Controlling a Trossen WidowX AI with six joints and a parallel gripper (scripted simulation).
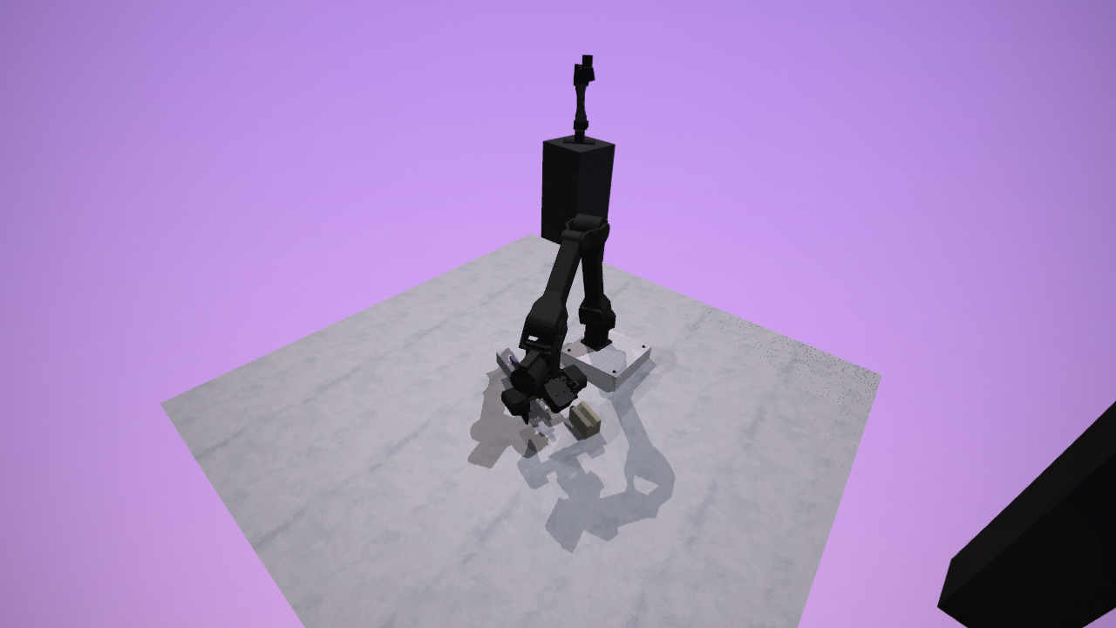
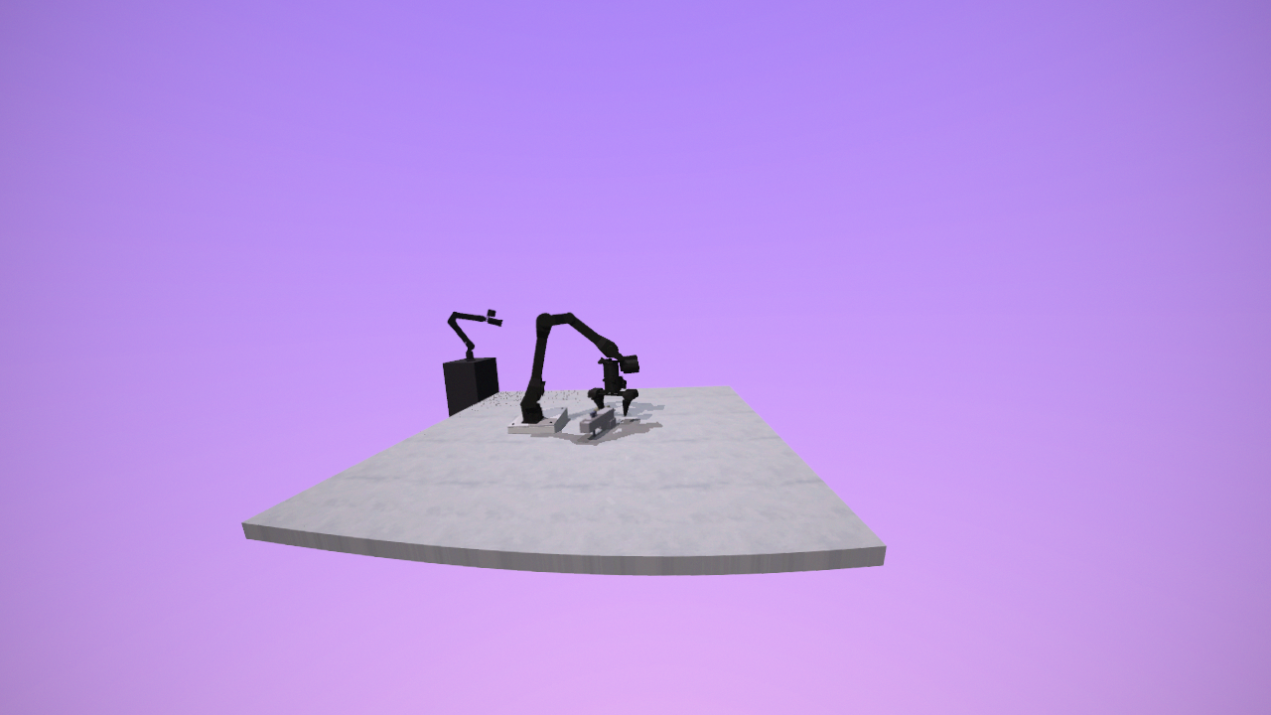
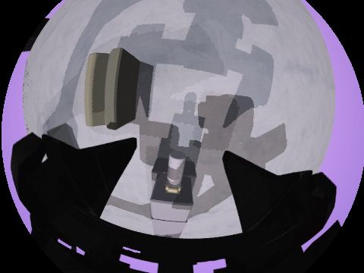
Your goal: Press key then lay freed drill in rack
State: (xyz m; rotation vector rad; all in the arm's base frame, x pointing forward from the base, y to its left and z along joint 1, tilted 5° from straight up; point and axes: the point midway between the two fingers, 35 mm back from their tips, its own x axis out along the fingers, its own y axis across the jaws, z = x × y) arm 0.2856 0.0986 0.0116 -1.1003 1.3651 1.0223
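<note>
The drill lies 60 mm to the right of my gripper tip, 20 mm above it and 10 mm behind it. The rest, counted from my gripper tip: rack: 70 mm behind, 60 mm to the left, 10 mm below; long grey block: 110 mm to the right, 30 mm behind, 10 mm above; key: 150 mm to the right, 30 mm behind, 20 mm above.
</note>
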